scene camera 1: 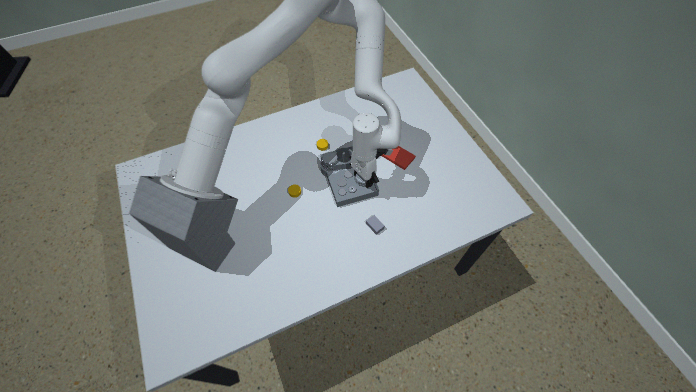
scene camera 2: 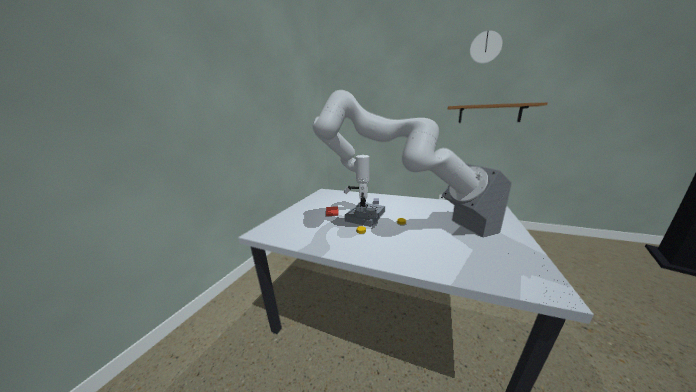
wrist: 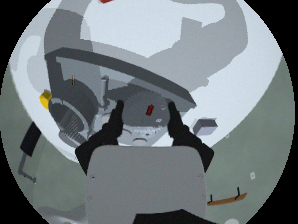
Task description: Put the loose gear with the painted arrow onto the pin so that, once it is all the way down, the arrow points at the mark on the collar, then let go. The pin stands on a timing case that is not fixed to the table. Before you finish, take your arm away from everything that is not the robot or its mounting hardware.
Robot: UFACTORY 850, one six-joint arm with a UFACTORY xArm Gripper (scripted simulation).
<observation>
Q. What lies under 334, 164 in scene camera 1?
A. A timing case.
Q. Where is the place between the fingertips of my gripper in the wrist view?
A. At 145, 108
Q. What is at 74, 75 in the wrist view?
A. A timing case.
</observation>
